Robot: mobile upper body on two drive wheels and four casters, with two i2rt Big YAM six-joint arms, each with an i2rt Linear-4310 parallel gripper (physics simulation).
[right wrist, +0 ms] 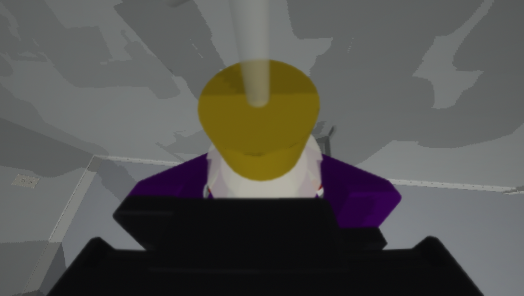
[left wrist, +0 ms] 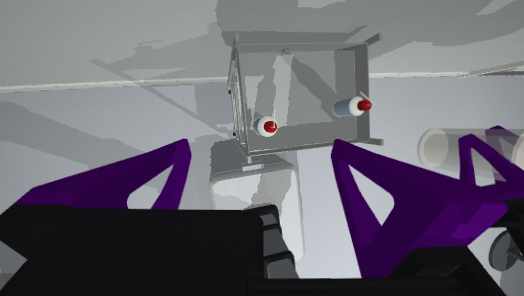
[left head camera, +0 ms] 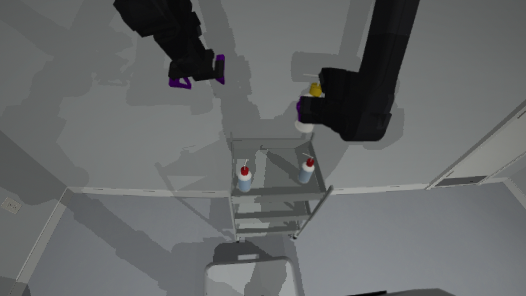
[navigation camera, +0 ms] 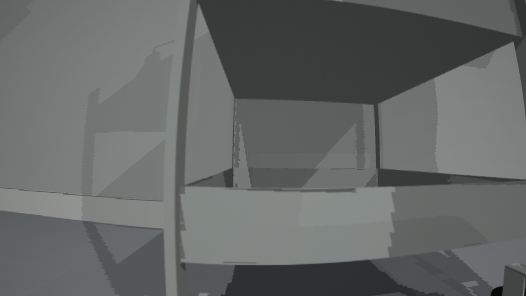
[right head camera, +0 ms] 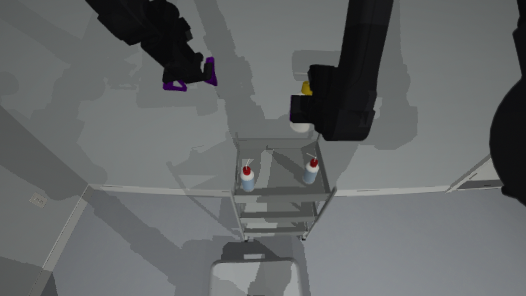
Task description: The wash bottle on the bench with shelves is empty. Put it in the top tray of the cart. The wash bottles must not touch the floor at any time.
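Frame: origin at the left arm's base, x ahead, y left, z up, level; centimetres.
Seen in the pictures: left gripper, fingertip midpoint: [left wrist: 261, 147] [left head camera: 207, 84] [right head camera: 201, 86]; right gripper, fingertip midpoint: [left wrist: 478, 131] [left head camera: 305, 106].
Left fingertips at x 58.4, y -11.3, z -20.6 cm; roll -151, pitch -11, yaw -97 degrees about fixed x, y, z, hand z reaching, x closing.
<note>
A point is followed by its place in that frame.
A whitish wash bottle with a yellow cap [left head camera: 304, 125] {y -38.5, x 50.1, z -28.8 cm} [right head camera: 300, 126] {y -39.1, x 49.9, z -29.2 cm} [left wrist: 440, 150] {y -36.8, x 53.3, z -28.4 cm} [right wrist: 260, 125] is held in the air between the fingers of my right gripper [left head camera: 302, 111] {y -39.5, x 55.6, z -26.0 cm} [right head camera: 293, 110] {y -39.5, x 55.6, z -26.0 cm} [right wrist: 262, 147] {y -39.5, x 55.6, z -26.0 cm}, which is shut on it. In the head views it appears above the back right corner of the grey cart [left head camera: 280, 194] {y -38.4, x 52.4, z -74.8 cm} [right head camera: 285, 198] {y -38.3, x 48.5, z -70.8 cm} [left wrist: 362, 75] {y -58.9, x 70.9, z -70.8 cm} [navigation camera: 172, 150] {y -15.2, x 48.2, z -117.8 cm}; its height over the tray is unclear. My left gripper [left head camera: 201, 81] {y -11.3, x 58.4, z -20.6 cm} [right head camera: 195, 81] {y -11.3, x 58.4, z -20.6 cm} [left wrist: 261, 147] {y -11.3, x 58.4, z -20.6 cm} is open and empty, high and left of the cart in the head views.
In the cart's top tray are two red-capped bottles with blue contents, one at the left [left head camera: 244, 181] {y -21.6, x 54.9, z -65.5 cm} [right head camera: 247, 181] {y -21.9, x 54.8, z -65.5 cm} [left wrist: 266, 126] {y -20.5, x 58.0, z -60.4 cm} and one at the right [left head camera: 306, 172] {y -50.3, x 57.9, z -65.6 cm} [right head camera: 310, 172] {y -50.4, x 58.0, z -65.4 cm} [left wrist: 345, 106] {y -48.7, x 60.9, z -66.6 cm}. The wall is behind the cart. My light base [left head camera: 250, 275] {y -22.8, x 22.9, z -115.0 cm} [right head camera: 255, 275] {y -23.0, x 22.6, z -115.0 cm} is in front of it.
</note>
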